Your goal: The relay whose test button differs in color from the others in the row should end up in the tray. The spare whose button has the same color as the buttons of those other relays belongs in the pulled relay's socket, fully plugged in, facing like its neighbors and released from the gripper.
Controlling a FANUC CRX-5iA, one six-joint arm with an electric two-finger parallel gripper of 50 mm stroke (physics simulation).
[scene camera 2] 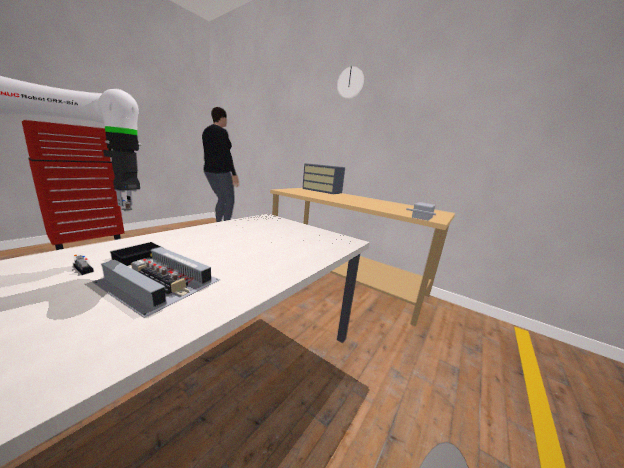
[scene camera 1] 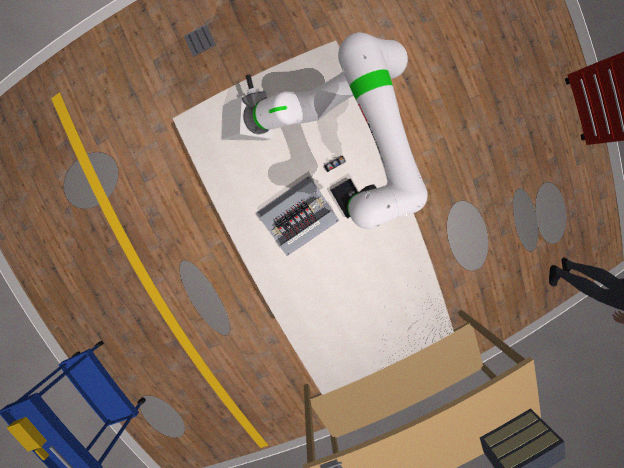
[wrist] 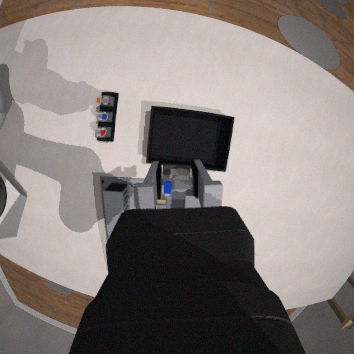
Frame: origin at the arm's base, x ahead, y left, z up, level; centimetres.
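Where they show: gripper, fingertip midpoint: (scene camera 2: 125, 205) (wrist: 176, 171); arm's base, origin of the base link: (scene camera 1: 257, 117).
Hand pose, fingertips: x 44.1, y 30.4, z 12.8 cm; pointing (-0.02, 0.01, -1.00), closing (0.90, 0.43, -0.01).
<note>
Things, the pixels of their top centre, and the offset from my fingertips.
- relay, middle of its top: (wrist: 176, 187) (scene camera 2: 125, 199) dx +0.3, dy -0.7, dz +2.2 cm
- black tray, middle of its top: (wrist: 189, 138) (scene camera 1: 349, 198) (scene camera 2: 137, 249) dx +2.1, dy +2.3, dz -19.5 cm
- spare with the red button, middle of its top: (wrist: 98, 132) (scene camera 1: 330, 166) (scene camera 2: 83, 259) dx -15.1, dy -3.2, dz -18.1 cm
My gripper (scene camera 2: 126, 200) (wrist: 176, 171) is shut on a relay (wrist: 167, 187) with a blue test button, held high above the table; in the wrist view its fingertips overlap the near edge of the black tray (scene camera 1: 342, 193) (scene camera 2: 133, 252) (wrist: 190, 136). The arm hides the gripper in scene camera 1. No relay shows in the visible part of the tray. The row of red-button relays (scene camera 1: 297, 218) (scene camera 2: 159, 268) has a dark gap (scene camera 1: 286, 225) near its lower-left end. The spare with the red button (scene camera 1: 330, 166) (wrist: 102, 133) stands in the black holder beside blue and orange spares.
The panel's grey ducts (scene camera 1: 284, 197) (scene camera 2: 133, 284) flank the relay row. The spare holder (scene camera 2: 83, 265) (wrist: 114, 114) stands beside the tray. A second arm-like machine (scene camera 1: 274, 110) stands at the table's upper-left part in scene camera 1. A wooden bench (scene camera 1: 403, 377) adjoins the table's far end.
</note>
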